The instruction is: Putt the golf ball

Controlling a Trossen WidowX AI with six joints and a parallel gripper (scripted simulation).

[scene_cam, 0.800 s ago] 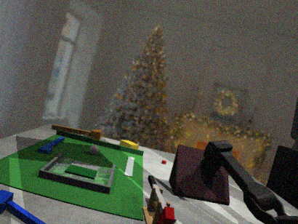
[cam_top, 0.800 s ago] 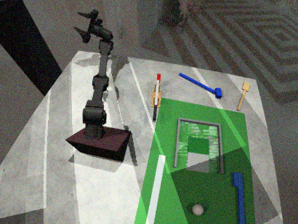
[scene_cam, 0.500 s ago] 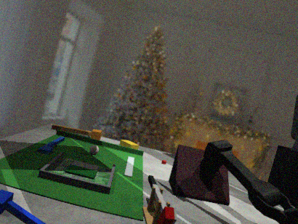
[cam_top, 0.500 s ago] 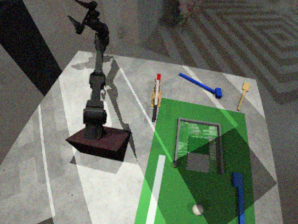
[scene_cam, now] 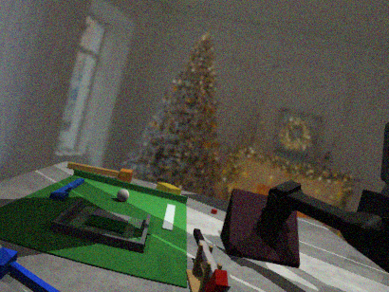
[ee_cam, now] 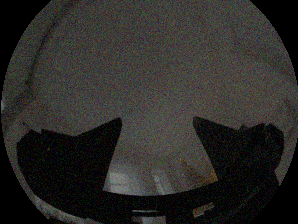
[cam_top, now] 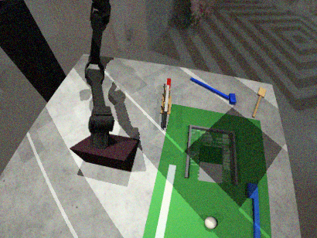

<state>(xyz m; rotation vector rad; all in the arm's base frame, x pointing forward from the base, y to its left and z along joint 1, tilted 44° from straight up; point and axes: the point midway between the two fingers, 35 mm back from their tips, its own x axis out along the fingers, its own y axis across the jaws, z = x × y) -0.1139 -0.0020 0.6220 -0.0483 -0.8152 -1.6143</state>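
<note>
Now: the white strip 370 mm ahead of my gripper tip, 590 mm to the right of it and 590 mm below it. Round my gripper tip: blue putter: 600 mm ahead, 20 mm to the left, 580 mm below; then red putter: 330 mm ahead, 140 mm to the right, 530 mm below; then green mat: 560 mm ahead, 500 mm to the right, 590 mm below.
</note>
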